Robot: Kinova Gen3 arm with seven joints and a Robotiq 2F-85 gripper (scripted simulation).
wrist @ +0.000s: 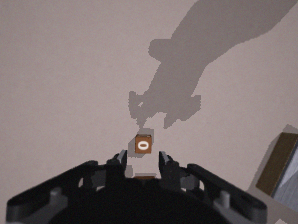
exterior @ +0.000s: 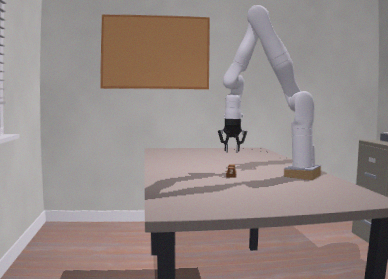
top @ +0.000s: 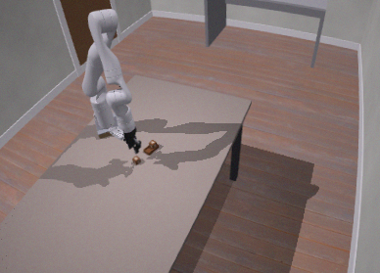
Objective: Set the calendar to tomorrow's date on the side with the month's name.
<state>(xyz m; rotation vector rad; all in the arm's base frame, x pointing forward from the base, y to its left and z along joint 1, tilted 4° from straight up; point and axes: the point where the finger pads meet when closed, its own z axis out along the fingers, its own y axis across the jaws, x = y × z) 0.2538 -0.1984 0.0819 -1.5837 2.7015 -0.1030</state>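
My hand is 9 cm above the brown number cube. From my hand the other things lie so: brown calendar tray (10 cm to the left, 10 cm below, 4 cm ahead); then digit cube (11 cm to the left, 8 cm below, 5 cm ahead).
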